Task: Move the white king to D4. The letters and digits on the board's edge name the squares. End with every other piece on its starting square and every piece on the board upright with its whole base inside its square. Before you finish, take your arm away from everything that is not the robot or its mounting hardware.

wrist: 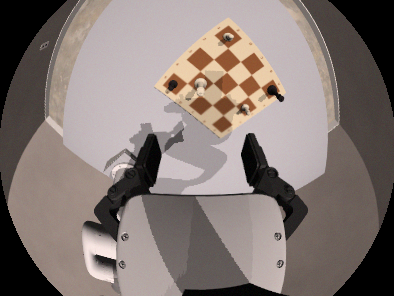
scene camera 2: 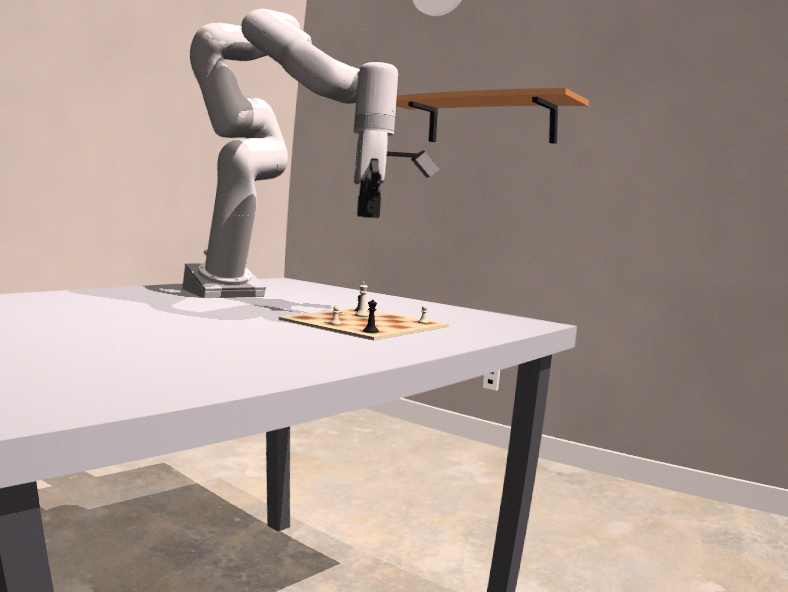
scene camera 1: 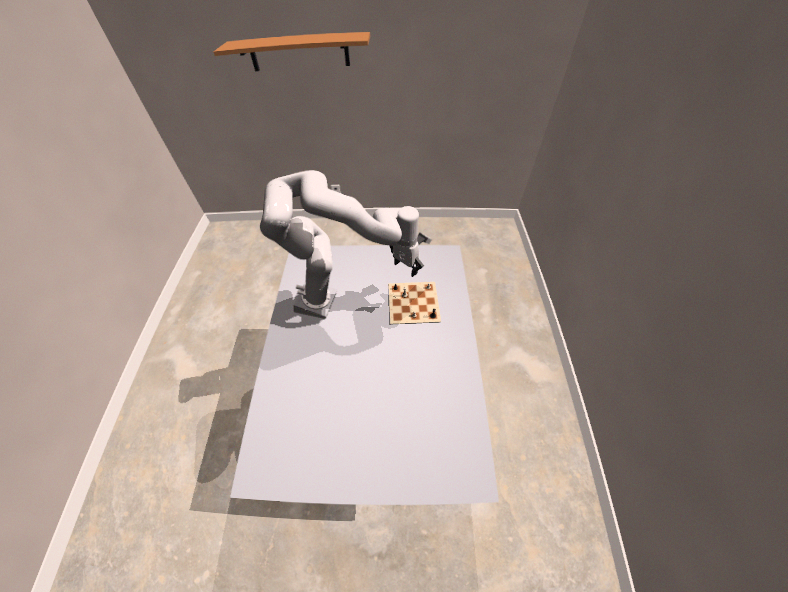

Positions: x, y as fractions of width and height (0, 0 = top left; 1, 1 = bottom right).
Scene:
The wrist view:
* my gripper: 0.51, 0.48
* chessboard: 0.60, 0.24
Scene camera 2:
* my gripper: 0.47, 0.37
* chessboard: 0.49, 0.55
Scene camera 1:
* my gripper: 0.51, 0.45
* chessboard: 0.53, 0.51

